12 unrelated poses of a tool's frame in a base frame.
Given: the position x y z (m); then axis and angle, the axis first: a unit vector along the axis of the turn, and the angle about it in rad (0 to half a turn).
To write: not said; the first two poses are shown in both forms.
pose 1, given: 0.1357, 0.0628, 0.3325, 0.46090, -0.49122, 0.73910, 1.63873
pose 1, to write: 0.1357, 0.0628, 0.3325, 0.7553, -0.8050, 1.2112
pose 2, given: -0.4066, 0.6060, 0.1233, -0.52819, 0.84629, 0.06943, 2.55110
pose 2, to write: -0.4066, 0.6060, 0.1233, -1.3475, 2.1590, 0.1771
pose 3, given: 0.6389, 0.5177, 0.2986, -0.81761, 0.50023, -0.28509, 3.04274
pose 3, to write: 0.6389, 0.5177, 0.2986, -2.4878, 1.5221, -0.8675
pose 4, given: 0.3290, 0.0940, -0.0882, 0.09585, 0.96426, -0.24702, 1.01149
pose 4, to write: 0.3290, 0.0940, -0.0882, 0.0970, 0.9753, -0.2499
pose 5, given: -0.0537, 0.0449, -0.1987, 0.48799, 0.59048, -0.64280, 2.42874
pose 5, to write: -0.0537, 0.0449, -0.1987, 1.1852, 1.4341, -1.5612
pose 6, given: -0.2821, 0.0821, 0.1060, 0.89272, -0.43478, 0.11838, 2.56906
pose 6, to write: -0.2821, 0.0821, 0.1060, 2.2935, -1.1170, 0.3041
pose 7, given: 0.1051, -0.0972, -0.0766, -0.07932, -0.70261, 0.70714, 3.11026
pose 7, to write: 0.1051, -0.0972, -0.0766, -0.2467, -2.1853, 2.1994
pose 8, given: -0.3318, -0.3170, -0.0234, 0.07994, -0.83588, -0.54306, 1.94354
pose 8, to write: -0.3318, -0.3170, -0.0234, 0.1554, -1.6246, -1.0555
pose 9, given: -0.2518, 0.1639, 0.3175, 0.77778, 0.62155, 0.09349, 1.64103
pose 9, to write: -0.2518, 0.1639, 0.3175, 1.2764, 1.0200, 0.1534
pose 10, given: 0.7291, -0.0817, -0.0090, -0.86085, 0.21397, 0.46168, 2.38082
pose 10, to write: 0.7291, -0.0817, -0.0090, -2.0495, 0.5094, 1.0992
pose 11, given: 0.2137, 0.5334, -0.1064, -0.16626, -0.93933, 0.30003, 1.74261
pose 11, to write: 0.2137, 0.5334, -0.1064, -0.2897, -1.6369, 0.5228
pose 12, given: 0.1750, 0.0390, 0.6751, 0.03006, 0.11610, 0.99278, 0.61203
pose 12, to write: 0.1750, 0.0390, 0.6751, 0.0184, 0.0711, 0.6076
